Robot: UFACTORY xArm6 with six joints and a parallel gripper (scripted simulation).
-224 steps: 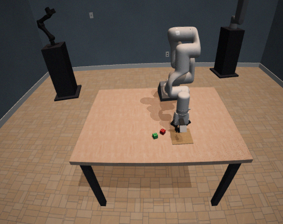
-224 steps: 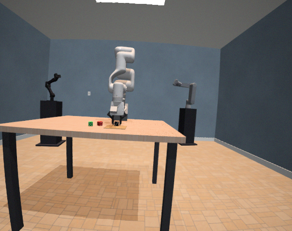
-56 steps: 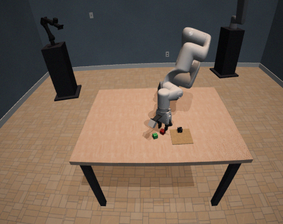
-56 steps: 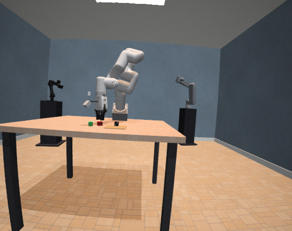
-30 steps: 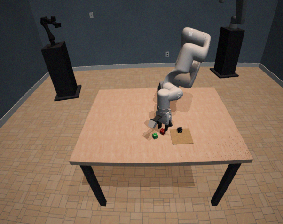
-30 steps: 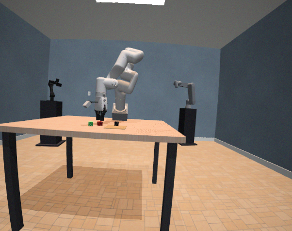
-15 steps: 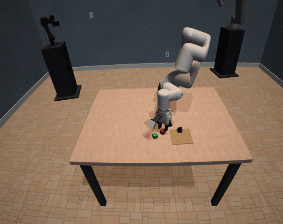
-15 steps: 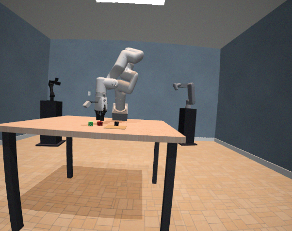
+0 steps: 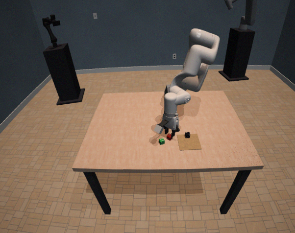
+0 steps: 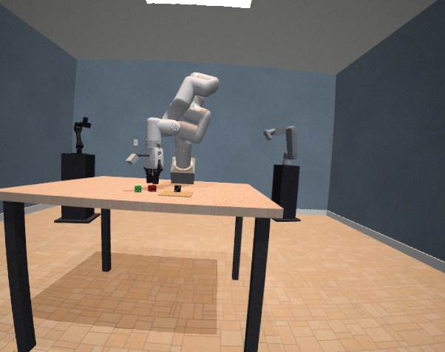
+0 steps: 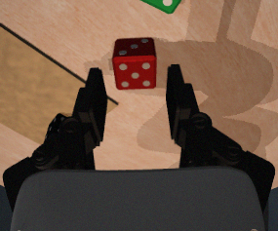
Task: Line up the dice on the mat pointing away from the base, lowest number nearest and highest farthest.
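Now: the red die 40 mm below my hand. Also, from my hand: black die: 10 mm ahead, 120 mm to the left, 40 mm below; then green die: 30 mm ahead, 60 mm to the right, 40 mm below; then tan mat: 60 mm ahead, 120 mm to the left, 50 mm below.
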